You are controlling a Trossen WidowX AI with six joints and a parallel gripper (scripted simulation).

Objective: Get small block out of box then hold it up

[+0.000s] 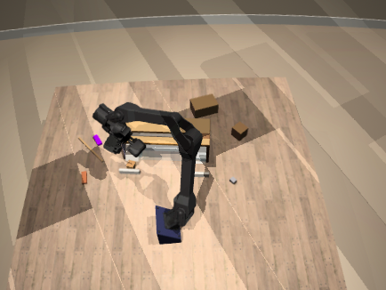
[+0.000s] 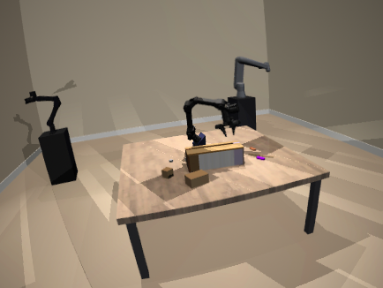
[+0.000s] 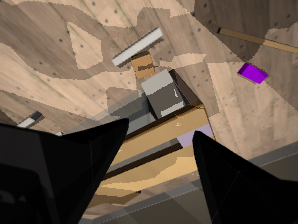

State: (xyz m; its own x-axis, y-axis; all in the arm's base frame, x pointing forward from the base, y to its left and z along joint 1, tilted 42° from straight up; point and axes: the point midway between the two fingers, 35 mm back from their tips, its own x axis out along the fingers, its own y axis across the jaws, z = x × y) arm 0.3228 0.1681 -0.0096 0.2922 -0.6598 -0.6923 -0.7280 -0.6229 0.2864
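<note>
My gripper tip is now 20 mm past the small tan block, 10 mm to the right of it and 140 mm above it. Also, from my gripper tip: purple piece (160 mm ahead, 160 mm to the left, 160 mm below); then orange piece (40 mm behind, 220 mm to the left, 160 mm below); then box (30 mm ahead, 150 mm to the right, 100 mm below).
</note>
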